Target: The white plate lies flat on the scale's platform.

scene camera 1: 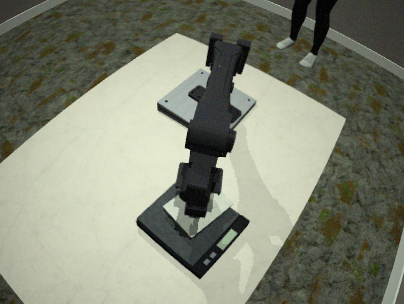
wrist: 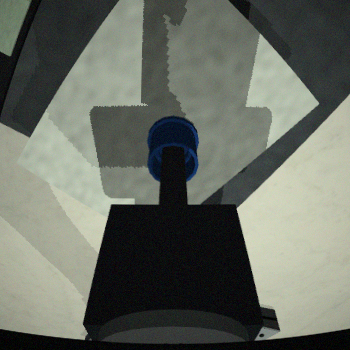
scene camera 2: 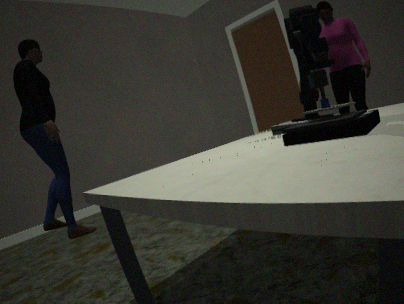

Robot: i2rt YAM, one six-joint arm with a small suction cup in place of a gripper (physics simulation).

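Where they show: hand at its tool point: point(wrist: 172, 130) point(scene camera 2: 326, 111); arm's base at its link origin: point(scene camera 2: 312, 119).
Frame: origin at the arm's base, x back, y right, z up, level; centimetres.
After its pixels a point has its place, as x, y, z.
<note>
The white square plate point(scene camera 1: 222, 205) @(-33.1, -26.3, 4.5) point(scene camera 2: 339, 106) @(-42.5, -26.0, 4.3) point(wrist: 104, 80) @(-38.3, -25.1, 4.5) is over the black scale point(scene camera 1: 176, 241) @(-48.0, -22.8, 1.5) point(scene camera 2: 315, 133) @(-50.9, -20.5, -0.8) point(wrist: 278, 153) @(-38.8, -11.7, 1.5). In the scene camera 2 view it looks slightly tilted and a little above the platform. One corner hangs past the scale's edge over the table in the wrist view. My blue suction cup point(scene camera 2: 324, 103) point(wrist: 173, 139) sits on the plate near its middle and holds it. In the scene camera 1 view the arm's wrist hides the cup.
The scale's display point(scene camera 1: 227, 239) @(-38.9, -32.8, 1.0) point(wrist: 14, 24) @(-37.7, -32.0, 1.0) and buttons face the table's front edge. The arm's grey mounting plate point(scene camera 1: 176, 102) @(-9.0, 10.3, 0.8) lies behind. A person point(scene camera 1: 309, 30) point(scene camera 2: 339, 45) stands beyond the table, another person point(scene camera 2: 59, 181) at the left, and a brown door point(scene camera 2: 270, 75) is behind.
</note>
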